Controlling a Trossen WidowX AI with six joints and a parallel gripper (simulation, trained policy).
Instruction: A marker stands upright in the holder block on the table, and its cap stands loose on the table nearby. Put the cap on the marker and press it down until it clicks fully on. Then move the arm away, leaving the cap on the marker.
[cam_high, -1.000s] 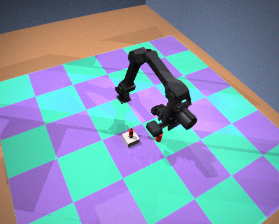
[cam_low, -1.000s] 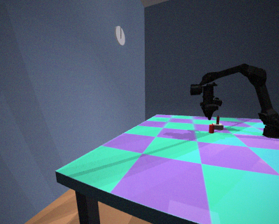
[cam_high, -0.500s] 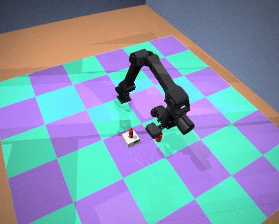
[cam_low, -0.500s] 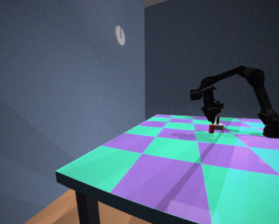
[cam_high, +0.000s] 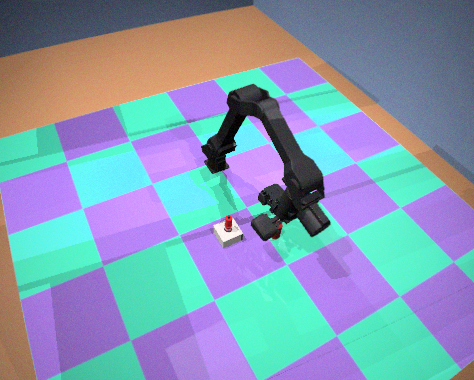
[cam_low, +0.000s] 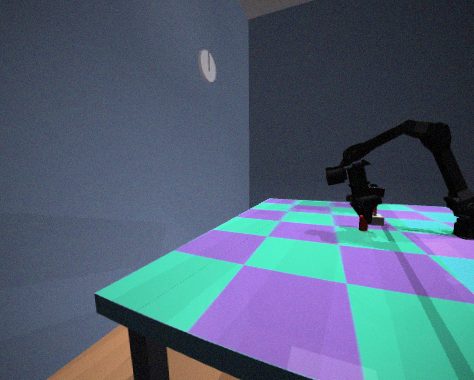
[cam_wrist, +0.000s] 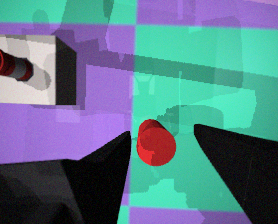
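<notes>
Now: gripper tip 10 mm to the left of the red cap, 10 mm short of it and 10 mm above it. From my gripper tip the other things lie so: white holder block: 130 mm to the right, 50 mm behind, 20 mm below.
</notes>
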